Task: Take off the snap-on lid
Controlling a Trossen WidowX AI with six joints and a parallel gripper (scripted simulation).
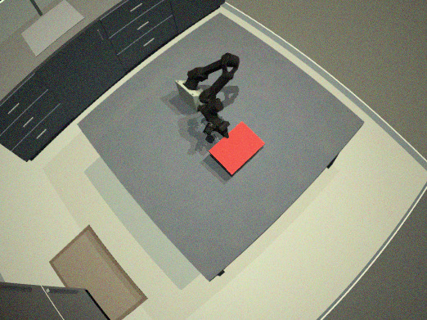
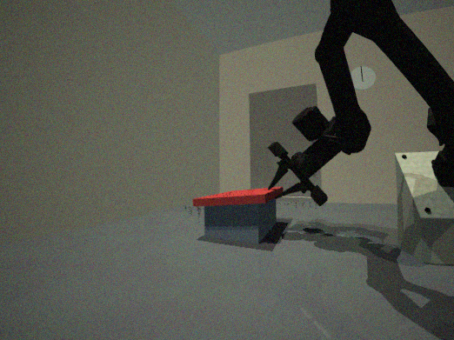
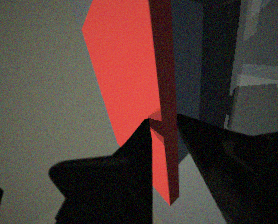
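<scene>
My gripper tip is now 80 mm short of the red lid. The rest, counted from my gripper tip: grey-blue storage box (80 mm ahead, 50 mm below).
</scene>
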